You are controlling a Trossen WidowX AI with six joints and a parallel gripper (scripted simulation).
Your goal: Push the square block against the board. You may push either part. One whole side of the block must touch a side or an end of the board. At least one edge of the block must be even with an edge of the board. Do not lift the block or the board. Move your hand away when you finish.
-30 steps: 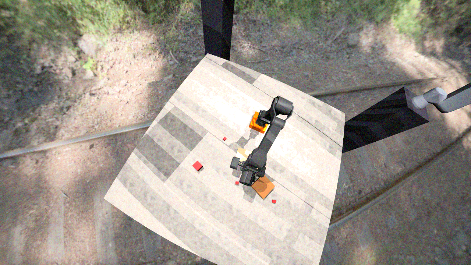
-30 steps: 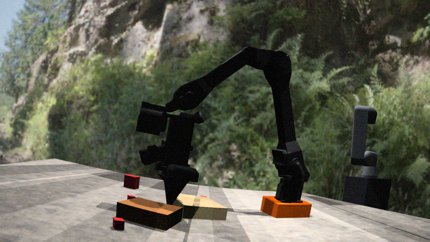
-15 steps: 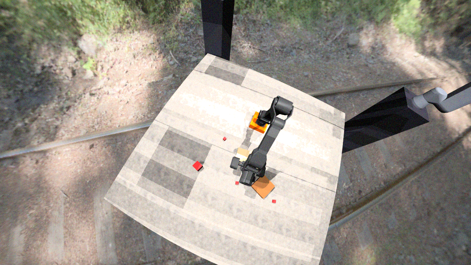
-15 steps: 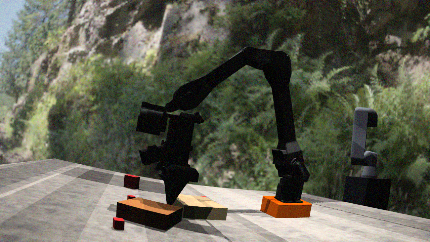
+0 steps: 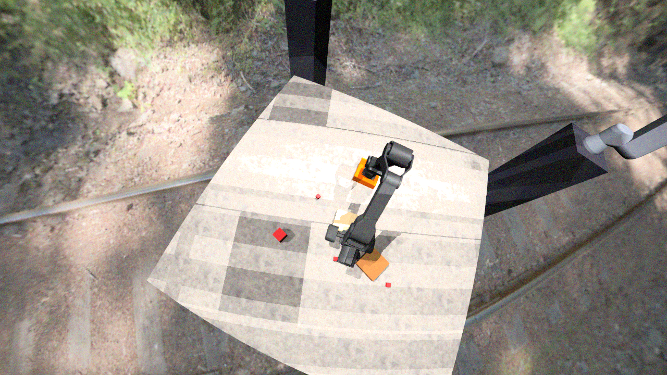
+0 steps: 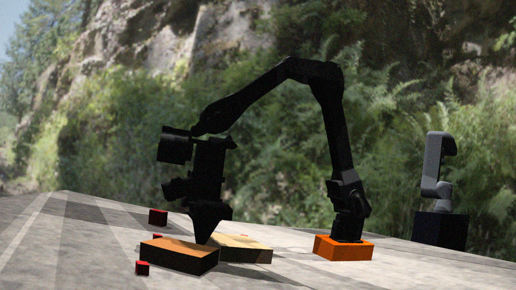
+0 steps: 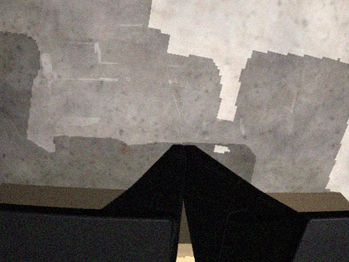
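Now: the board 70 mm behind my gripper tip, 10 mm to the right of it and 10 mm above it. The rest, counted from my gripper tip: orange square block: 30 mm ahead, 130 mm to the left, 10 mm above; then red cube: 110 mm ahead, 250 mm to the right, 20 mm above.
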